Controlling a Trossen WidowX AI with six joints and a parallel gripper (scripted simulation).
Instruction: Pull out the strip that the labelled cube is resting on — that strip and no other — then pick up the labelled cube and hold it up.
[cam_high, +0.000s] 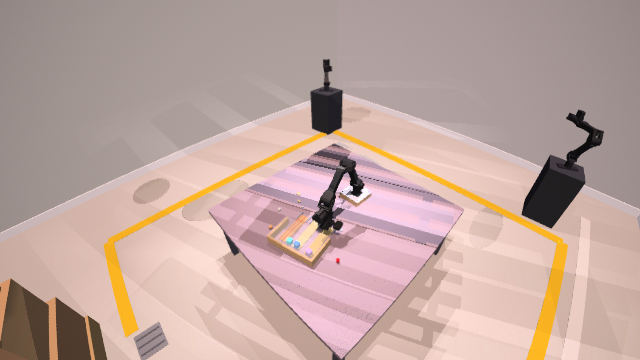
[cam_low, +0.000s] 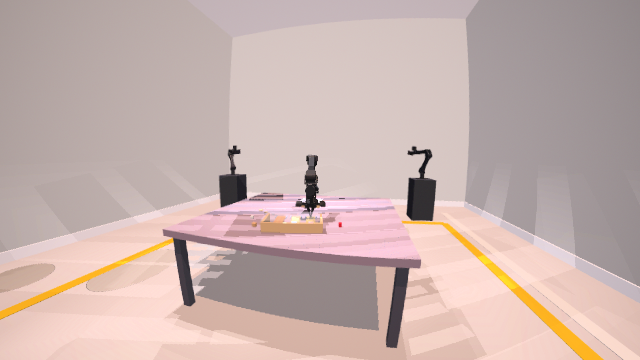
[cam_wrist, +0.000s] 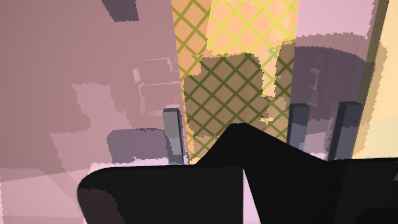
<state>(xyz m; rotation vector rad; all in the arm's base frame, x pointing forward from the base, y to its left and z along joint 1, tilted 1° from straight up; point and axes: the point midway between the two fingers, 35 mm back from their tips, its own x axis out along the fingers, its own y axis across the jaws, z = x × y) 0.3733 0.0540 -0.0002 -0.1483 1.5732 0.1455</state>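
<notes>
My gripper tip is now 90 mm short of the orange cross-hatched strip, 20 mm to the right of it and 10 mm above it. From my gripper tip the other things lie so: red thing: 190 mm to the left, 130 mm ahead.
</notes>
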